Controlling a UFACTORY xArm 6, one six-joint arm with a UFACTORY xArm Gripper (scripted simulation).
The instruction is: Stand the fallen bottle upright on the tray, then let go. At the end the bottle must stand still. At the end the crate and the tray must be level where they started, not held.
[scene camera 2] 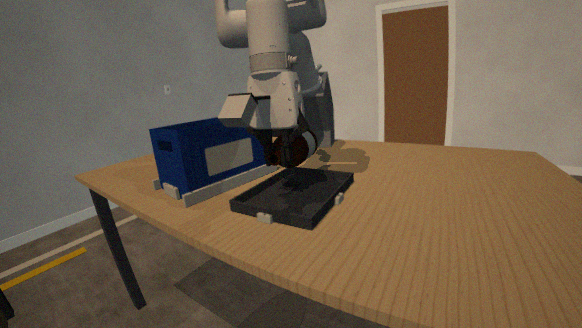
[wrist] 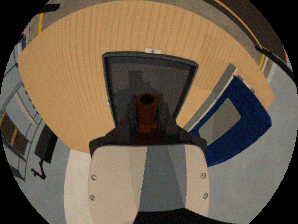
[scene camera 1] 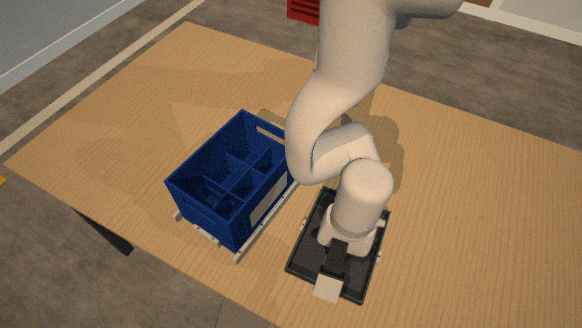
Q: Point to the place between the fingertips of the gripper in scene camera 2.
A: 279, 164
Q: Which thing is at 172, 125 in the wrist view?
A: The gripper.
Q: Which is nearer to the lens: the brown bottle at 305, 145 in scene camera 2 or the dark tray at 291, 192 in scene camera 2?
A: The brown bottle.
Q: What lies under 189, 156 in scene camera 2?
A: A blue crate.
